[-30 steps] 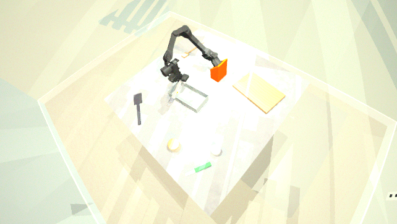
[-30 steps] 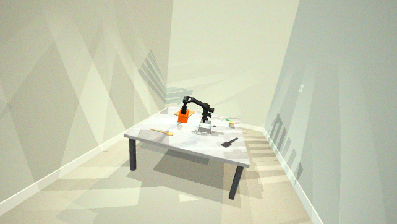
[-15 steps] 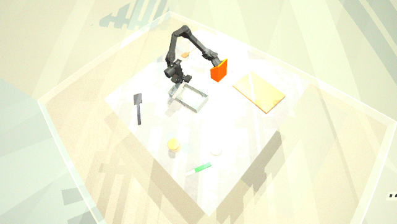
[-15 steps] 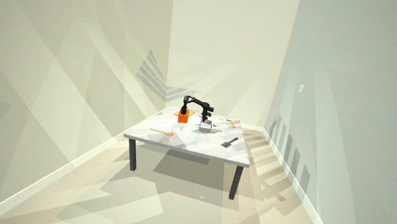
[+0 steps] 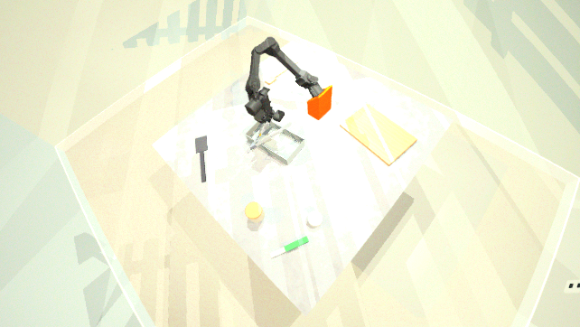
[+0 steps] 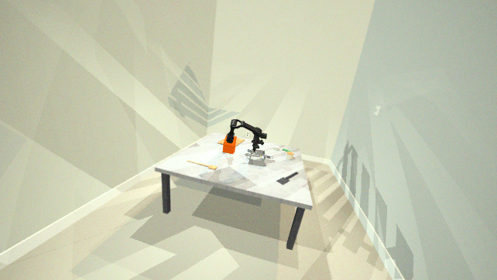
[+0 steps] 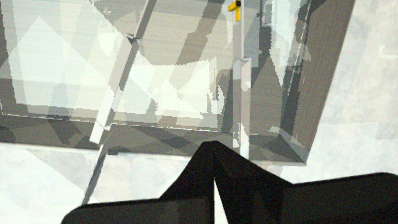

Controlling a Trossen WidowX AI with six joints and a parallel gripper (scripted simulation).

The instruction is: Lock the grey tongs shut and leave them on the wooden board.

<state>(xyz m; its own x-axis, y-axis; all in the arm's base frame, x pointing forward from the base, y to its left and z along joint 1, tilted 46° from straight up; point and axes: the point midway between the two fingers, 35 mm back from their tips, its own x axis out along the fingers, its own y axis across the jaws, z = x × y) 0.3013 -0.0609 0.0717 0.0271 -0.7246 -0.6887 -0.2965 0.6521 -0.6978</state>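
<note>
The yellow mark lies 80 mm ahead of my gripper tip and 30 mm below it. From my gripper tip the other things lie so: wooden board 390 mm behind, 450 mm to the left, 100 mm below; roasting tin 30 mm ahead, 60 mm to the left, 80 mm below; dark spatula 370 mm ahead, 210 mm to the right, 100 mm below.
</note>
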